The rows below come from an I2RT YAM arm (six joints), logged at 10 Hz.
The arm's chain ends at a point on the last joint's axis. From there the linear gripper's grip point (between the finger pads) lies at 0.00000 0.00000 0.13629 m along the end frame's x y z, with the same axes.
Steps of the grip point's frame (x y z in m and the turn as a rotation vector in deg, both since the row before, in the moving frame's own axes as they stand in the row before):
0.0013, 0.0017, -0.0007, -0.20, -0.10, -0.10
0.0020, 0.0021, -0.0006, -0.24, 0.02, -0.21
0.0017, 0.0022, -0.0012, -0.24, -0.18, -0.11
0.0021, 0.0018, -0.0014, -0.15, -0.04, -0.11
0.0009, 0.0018, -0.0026, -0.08, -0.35, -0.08
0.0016, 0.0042, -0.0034, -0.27, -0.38, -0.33
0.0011, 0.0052, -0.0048, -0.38, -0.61, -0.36
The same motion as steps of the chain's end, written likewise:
0.0015, 0.0012, -0.0007, -0.20, -0.10, -0.10
0.0020, 0.0015, -0.0006, -0.24, 0.02, -0.21
0.0021, 0.0016, -0.0012, -0.24, -0.18, -0.11
0.0022, 0.0014, -0.0014, -0.15, -0.04, -0.11
0.0017, 0.0016, -0.0026, -0.08, -0.35, -0.08
0.0025, 0.0036, -0.0034, -0.27, -0.38, -0.33
0.0025, 0.0043, -0.0048, -0.38, -0.61, -0.36

